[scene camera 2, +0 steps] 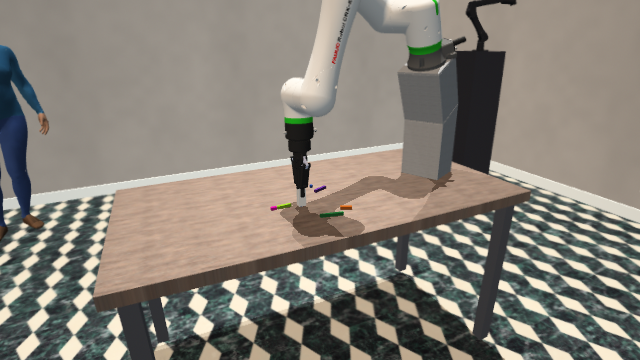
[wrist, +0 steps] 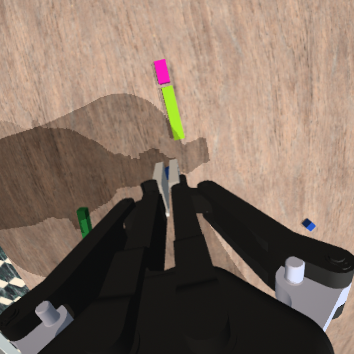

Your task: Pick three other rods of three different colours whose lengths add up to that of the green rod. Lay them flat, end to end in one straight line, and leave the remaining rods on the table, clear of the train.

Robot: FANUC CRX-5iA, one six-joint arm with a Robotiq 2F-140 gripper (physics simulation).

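Pixels of known places: gripper, between the fingertips: (scene camera 2: 301, 205) (wrist: 168, 172); arm's base, origin of its link: (scene camera 2: 426, 63).
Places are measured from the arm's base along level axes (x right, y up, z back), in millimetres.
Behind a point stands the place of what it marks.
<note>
My gripper (scene camera 2: 301, 204) @[x -171, y -467, z -544 mm] (wrist: 168, 172) @[x -171, y -467, z -544 mm] is low at the table, its fingers nearly together on a small dark blue rod (wrist: 167, 173) @[x -172, y -461, z -545 mm], mostly hidden by them. A magenta rod (scene camera 2: 273, 208) @[x -179, y -465, z -644 mm] (wrist: 162, 72) @[x -172, y -461, z -641 mm] and a lime rod (scene camera 2: 284, 206) @[x -169, y -466, z -605 mm] (wrist: 173, 113) @[x -164, y -461, z -605 mm] lie flat, nearly end to end in one line, with a sliver of gap in the wrist view. The held rod is just beyond the lime rod's near end, apart from it. The green rod (scene camera 2: 331, 214) @[x -278, y -464, z -465 mm] (wrist: 84, 221) @[x -271, y -461, z -489 mm] lies to the right in the scene view, near an orange rod (scene camera 2: 346, 207) @[x -238, y -464, z -400 mm]. A purple rod (scene camera 2: 320, 188) @[x -40, y -464, z -443 mm] lies behind.
Another small blue rod (scene camera 2: 311, 186) @[x -3, y -466, z -471 mm] (wrist: 308, 224) @[x -1, y -462, z -474 mm] lies near the purple rod, right of the gripper in the wrist view. The wooden table (scene camera 2: 200, 235) @[x -303, y -471, z -881 mm] has its front edge beyond the green rod. The robot's grey pedestal (scene camera 2: 427, 125) @[x -11, y -246, z 19 mm] stands at the table's right back.
</note>
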